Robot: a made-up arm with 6 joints.
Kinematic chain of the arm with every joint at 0, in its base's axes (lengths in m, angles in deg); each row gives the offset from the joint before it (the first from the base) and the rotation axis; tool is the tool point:
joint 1: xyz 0 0 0.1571 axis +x
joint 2: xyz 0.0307 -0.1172 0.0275 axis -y
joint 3: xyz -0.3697 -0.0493 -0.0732 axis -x
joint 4: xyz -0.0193 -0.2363 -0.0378 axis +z
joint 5: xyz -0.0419 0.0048 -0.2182 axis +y
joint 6: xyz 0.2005 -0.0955 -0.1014 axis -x
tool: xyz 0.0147 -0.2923 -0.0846
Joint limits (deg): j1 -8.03..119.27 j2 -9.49..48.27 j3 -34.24..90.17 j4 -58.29..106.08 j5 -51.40..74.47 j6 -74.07..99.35
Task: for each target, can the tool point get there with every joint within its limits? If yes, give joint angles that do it. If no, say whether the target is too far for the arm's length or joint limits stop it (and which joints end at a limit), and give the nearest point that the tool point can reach.
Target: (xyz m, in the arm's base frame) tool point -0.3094 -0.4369 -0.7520
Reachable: yes | joints 49.72 15.54 51.73 -1.31 24.68 -56.58
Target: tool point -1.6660 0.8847 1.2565
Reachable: no: too far | nearest point -0.7820 0.5410 0.4452 | short by 1.248 m
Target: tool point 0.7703 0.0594 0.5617
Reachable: no: joint limits stop it (at a limit: joint 1, joint 2, joint 3, joint 4) | nearest point 0.4558 0.3343 0.4142 | short by 0.443 m
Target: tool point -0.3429 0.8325 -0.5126
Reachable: yes | joints 109.12 26.04 34.49 -7.03 48.88 -46.96
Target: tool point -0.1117 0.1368 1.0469
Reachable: no: joint limits stop it (at a limit: joint 1, joint 2, joint 3, joint 5) | nearest point -0.2049 -0.1600 0.8047 | short by 0.394 m
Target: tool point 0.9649 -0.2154 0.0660
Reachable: no: joint limits stop it (at a limit: joint 1, joint 2, joint 4, joint 5) | nearest point 0.5604 -0.2520 -0.2286 | short by 0.502 m
